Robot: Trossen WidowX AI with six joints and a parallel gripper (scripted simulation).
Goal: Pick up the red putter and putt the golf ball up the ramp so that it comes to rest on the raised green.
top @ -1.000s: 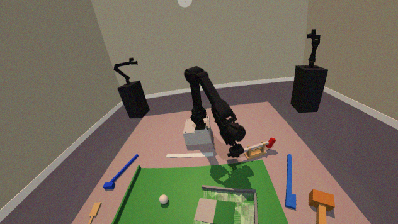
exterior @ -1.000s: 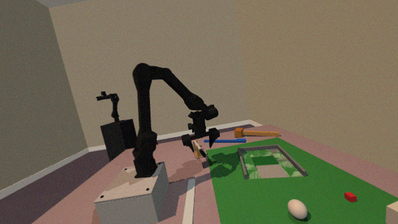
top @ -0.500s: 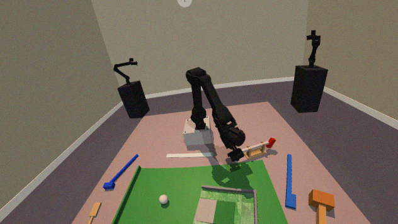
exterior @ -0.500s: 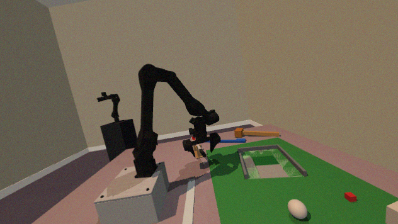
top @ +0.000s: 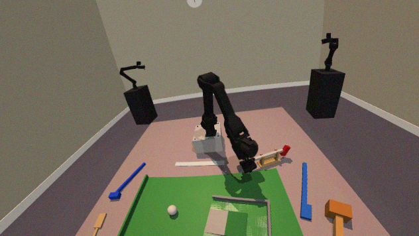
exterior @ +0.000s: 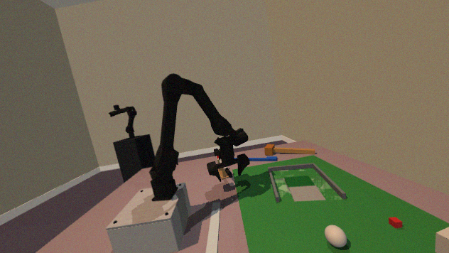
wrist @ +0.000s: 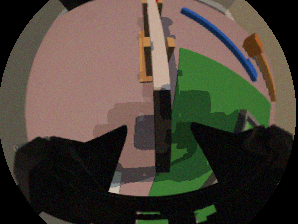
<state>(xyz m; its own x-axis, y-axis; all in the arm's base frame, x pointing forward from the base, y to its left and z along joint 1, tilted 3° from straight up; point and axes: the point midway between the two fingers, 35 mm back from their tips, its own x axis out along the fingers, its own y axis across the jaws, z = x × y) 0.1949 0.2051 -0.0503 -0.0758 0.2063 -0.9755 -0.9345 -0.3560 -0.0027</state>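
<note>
Now: the white strip 280 mm to the right of my gripper tip, 30 mm below it and 30 mm behind it. From my gripper tip the other things lie so: white golf ball 320 mm to the right, 270 mm ahead, 10 mm below; green mat 290 mm ahead, 170 mm to the right, 30 mm below; wooden stand 120 mm to the left, 50 mm behind.
</note>
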